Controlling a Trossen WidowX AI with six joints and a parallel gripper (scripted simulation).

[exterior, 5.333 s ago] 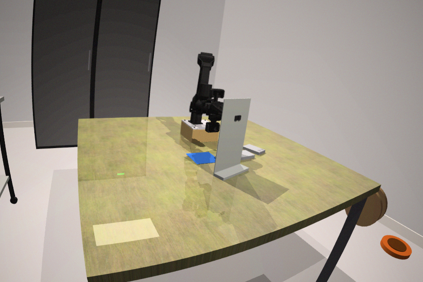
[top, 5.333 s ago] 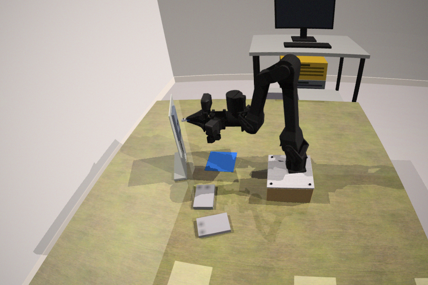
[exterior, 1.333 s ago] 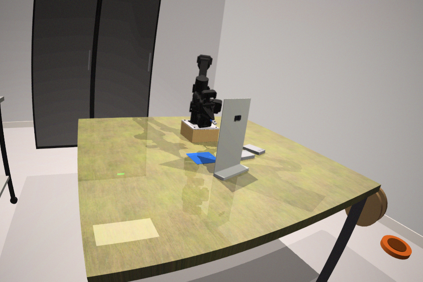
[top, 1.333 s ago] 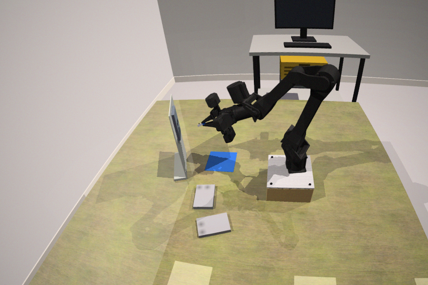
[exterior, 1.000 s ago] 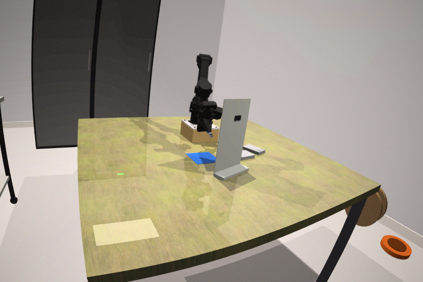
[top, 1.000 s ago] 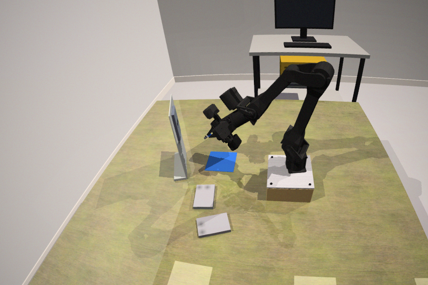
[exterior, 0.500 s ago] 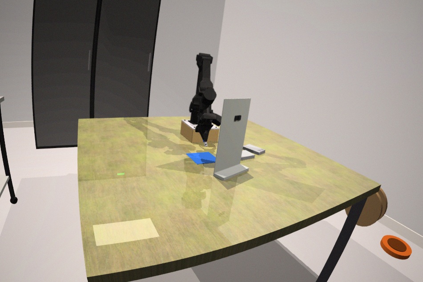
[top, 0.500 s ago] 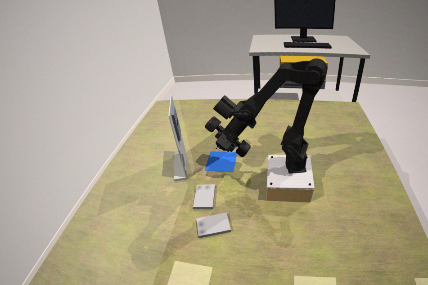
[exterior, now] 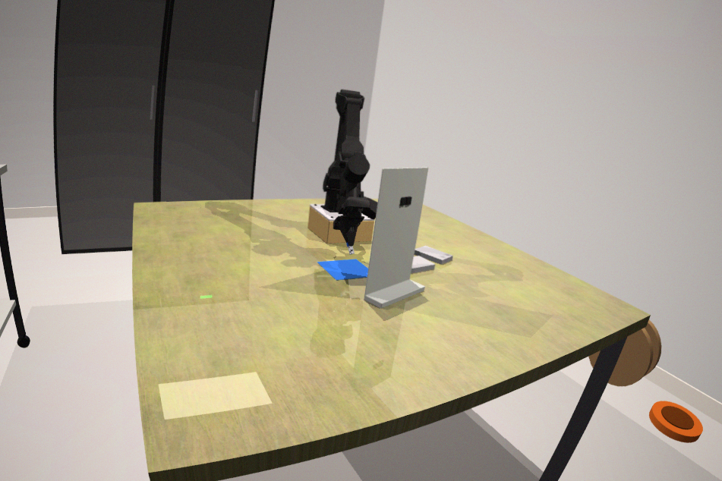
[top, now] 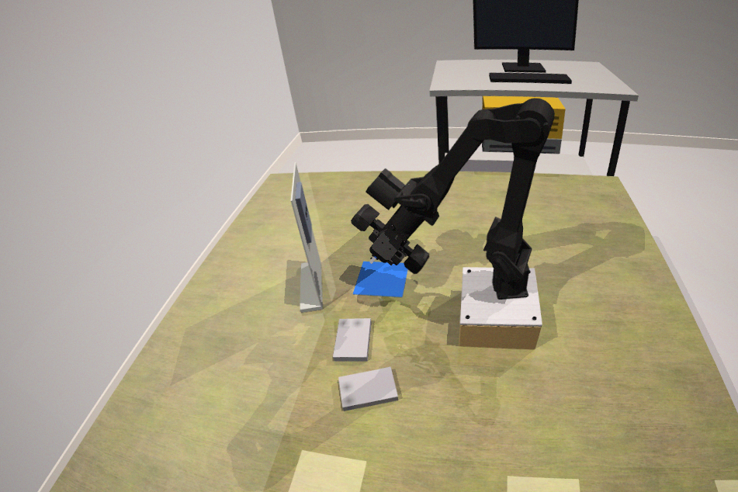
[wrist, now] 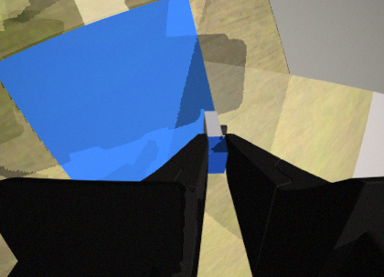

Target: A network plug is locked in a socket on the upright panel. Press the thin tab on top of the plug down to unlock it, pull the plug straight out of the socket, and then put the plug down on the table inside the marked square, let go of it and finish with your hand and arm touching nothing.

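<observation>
Right now the blue marked square is 1 cm behind my gripper tip and 7 cm below it. The rest, counted from my gripper tip: grey panel: 15 cm ahead, 3 cm to the left, 7 cm above; then network plug: right at my gripper tip.
</observation>
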